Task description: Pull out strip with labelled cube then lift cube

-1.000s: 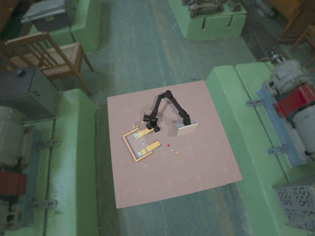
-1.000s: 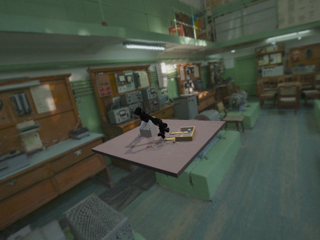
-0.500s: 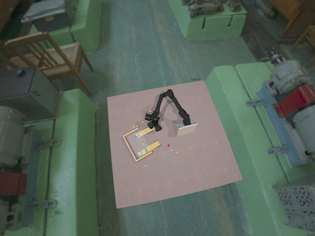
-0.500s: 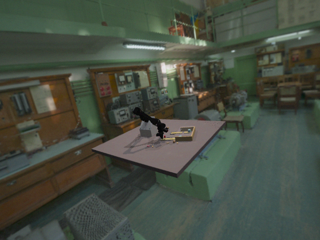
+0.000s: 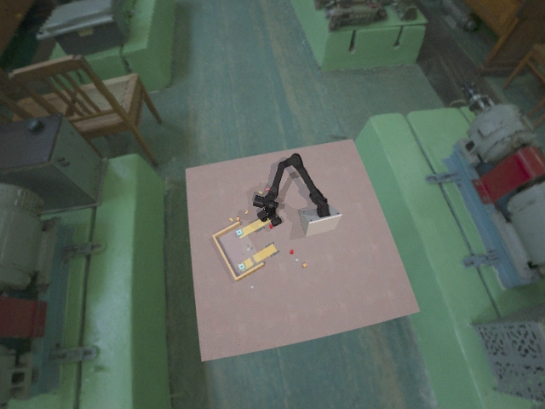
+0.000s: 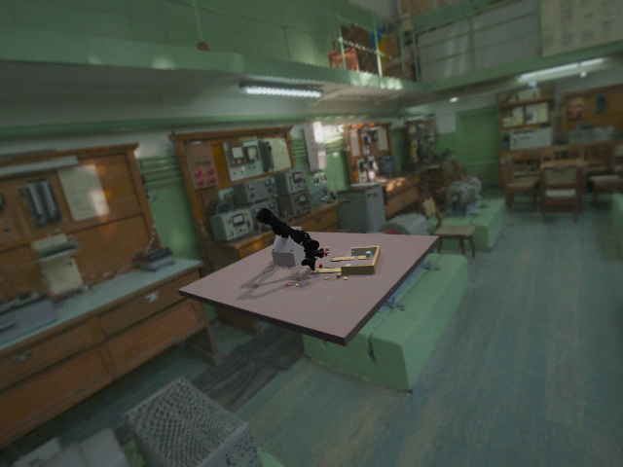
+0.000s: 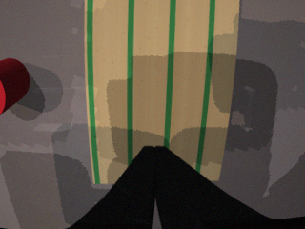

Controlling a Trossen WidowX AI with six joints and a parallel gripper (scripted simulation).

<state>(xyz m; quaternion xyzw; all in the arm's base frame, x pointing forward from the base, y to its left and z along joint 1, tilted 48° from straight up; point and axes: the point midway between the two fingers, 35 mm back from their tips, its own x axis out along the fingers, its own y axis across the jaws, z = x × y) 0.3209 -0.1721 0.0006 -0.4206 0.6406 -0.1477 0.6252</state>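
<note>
Now: the tan strip 110 mm ahead of my gripper tip and 40 mm to the left of it. Round my gripper tip: pink piece (10 mm behind, 210 mm to the right).
</note>
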